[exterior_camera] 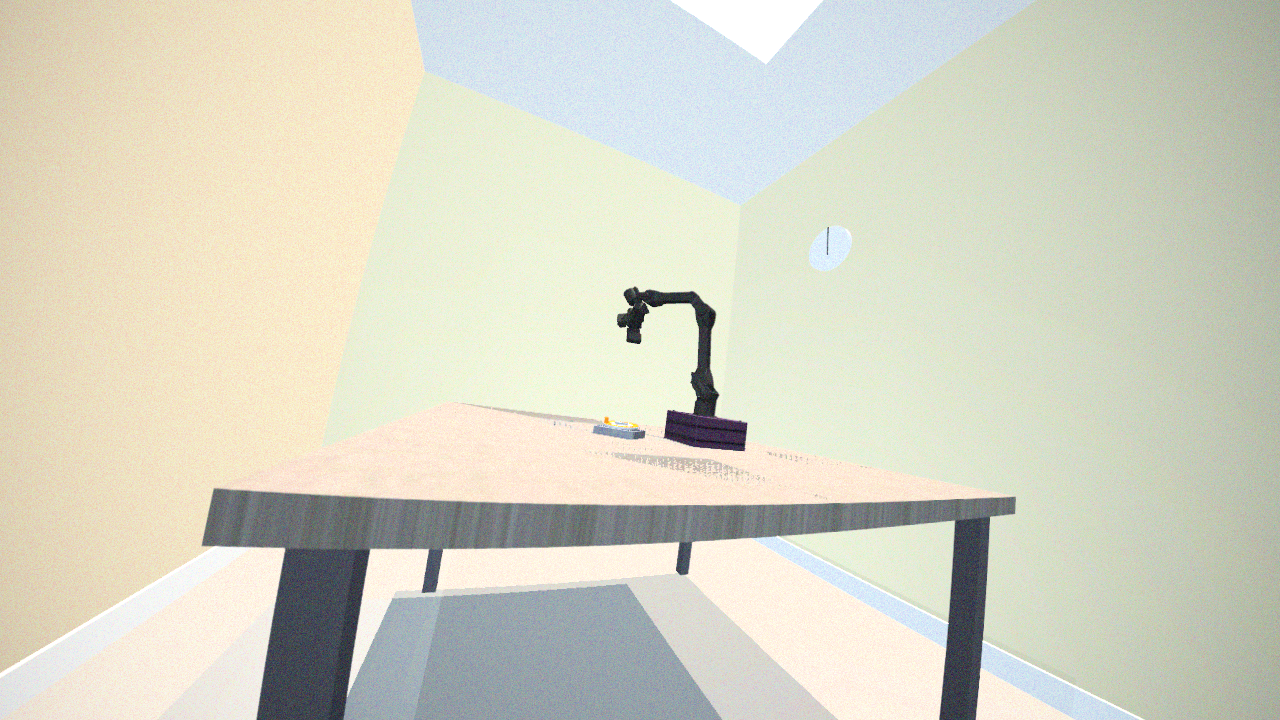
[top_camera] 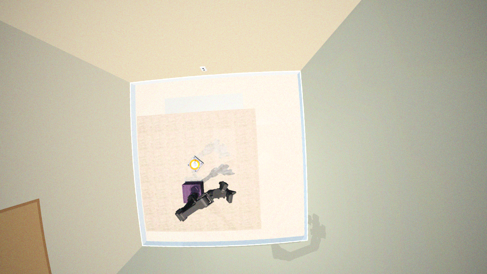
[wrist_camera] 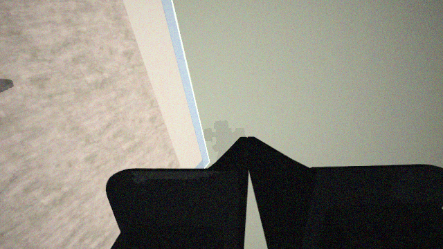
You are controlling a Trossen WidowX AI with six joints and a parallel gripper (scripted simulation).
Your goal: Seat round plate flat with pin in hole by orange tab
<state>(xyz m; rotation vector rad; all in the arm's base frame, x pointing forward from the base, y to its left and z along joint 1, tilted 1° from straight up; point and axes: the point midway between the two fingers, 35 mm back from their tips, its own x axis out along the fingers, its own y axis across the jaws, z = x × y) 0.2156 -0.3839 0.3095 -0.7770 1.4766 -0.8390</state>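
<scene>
Right now the round plate is 46 cm to the left of my gripper tip, 36 cm below it and 11 cm ahead of it. From my gripper tip the other things lie so: grey square base 46 cm to the left, 37 cm below, 9 cm ahead.
</scene>
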